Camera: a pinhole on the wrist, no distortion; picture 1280 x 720 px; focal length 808.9 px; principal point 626.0 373.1 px. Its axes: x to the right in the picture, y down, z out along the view. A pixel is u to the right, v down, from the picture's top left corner.
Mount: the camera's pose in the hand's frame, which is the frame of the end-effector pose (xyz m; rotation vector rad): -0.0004 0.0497 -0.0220 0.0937 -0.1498 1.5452
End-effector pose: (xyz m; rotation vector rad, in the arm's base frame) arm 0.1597 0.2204 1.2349 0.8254 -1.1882 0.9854
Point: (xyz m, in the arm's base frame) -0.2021 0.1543 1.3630
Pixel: outside the picture
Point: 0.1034 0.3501 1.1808
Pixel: behind the camera
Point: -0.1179 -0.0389 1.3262
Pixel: 1023 302
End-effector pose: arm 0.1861 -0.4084 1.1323 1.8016 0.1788 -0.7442
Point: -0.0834 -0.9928 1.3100
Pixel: 996 588
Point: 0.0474 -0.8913 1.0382
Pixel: 734 254
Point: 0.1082 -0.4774 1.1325
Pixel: 347 629
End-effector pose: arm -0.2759 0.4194 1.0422 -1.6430 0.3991 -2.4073
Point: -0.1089 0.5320 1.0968
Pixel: 79 515
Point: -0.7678 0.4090 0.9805
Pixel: behind the camera
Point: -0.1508 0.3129 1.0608
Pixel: 1011 325
